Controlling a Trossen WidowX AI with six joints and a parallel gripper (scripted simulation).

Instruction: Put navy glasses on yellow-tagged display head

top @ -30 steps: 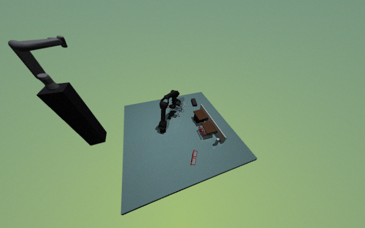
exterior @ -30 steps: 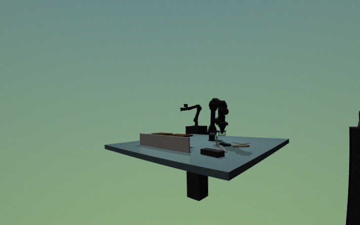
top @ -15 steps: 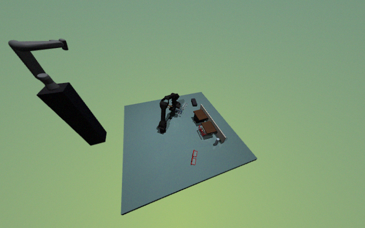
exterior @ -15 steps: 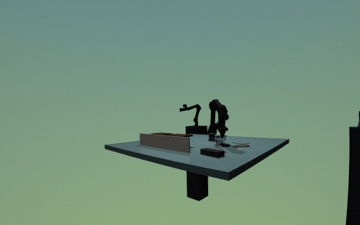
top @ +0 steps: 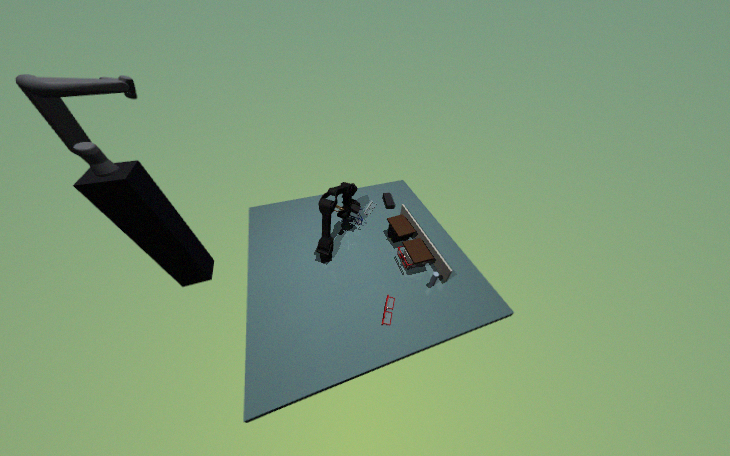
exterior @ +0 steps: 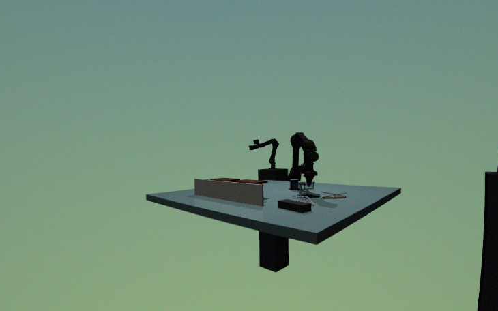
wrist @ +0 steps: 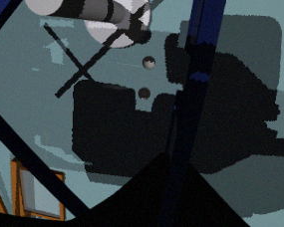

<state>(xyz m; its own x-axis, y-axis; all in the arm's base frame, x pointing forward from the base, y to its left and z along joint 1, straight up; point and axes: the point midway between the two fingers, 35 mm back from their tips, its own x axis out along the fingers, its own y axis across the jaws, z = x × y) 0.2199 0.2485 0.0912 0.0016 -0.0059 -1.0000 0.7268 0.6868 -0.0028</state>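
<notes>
Now: gripper tip 7 cm short of the thin white post, 1 cm to the left of it and 4 cm above it. From my gripper tip the other things lie so: pale backboard 40 cm ahead, 34 cm to the right, 1 cm below; then black box 37 cm ahead, 14 cm to the left, 4 cm below.
</notes>
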